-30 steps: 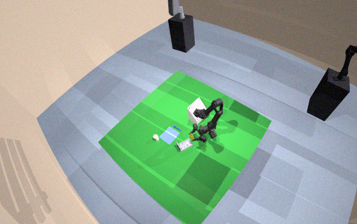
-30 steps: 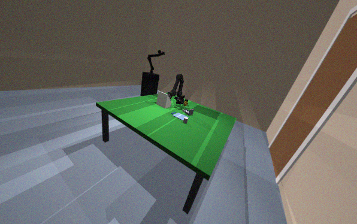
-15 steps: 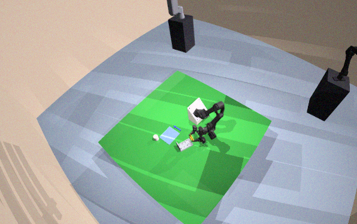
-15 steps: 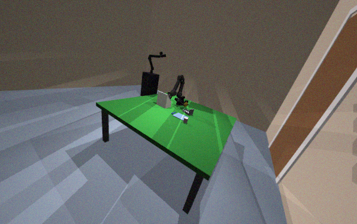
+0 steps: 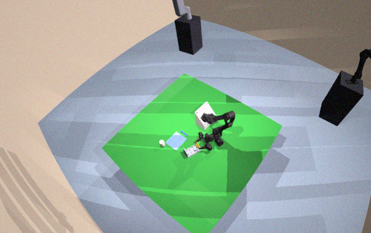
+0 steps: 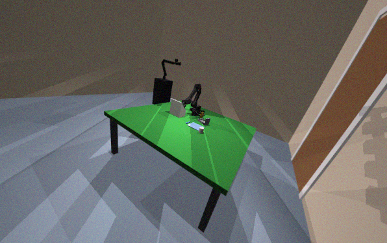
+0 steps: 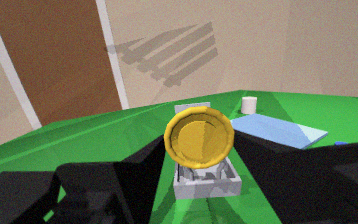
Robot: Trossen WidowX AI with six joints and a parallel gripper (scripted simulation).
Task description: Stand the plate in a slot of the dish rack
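Now: gripper tip 40 mm short of the grey dish rack, 20 mm to the left of it and 40 mm above it. Round my gripper tip: blue spoon: 70 mm behind, 200 mm to the right, 60 mm below; then pale blue square mat: 30 mm ahead, 210 mm to the right, 70 mm below; then yellow plate: 10 mm behind.
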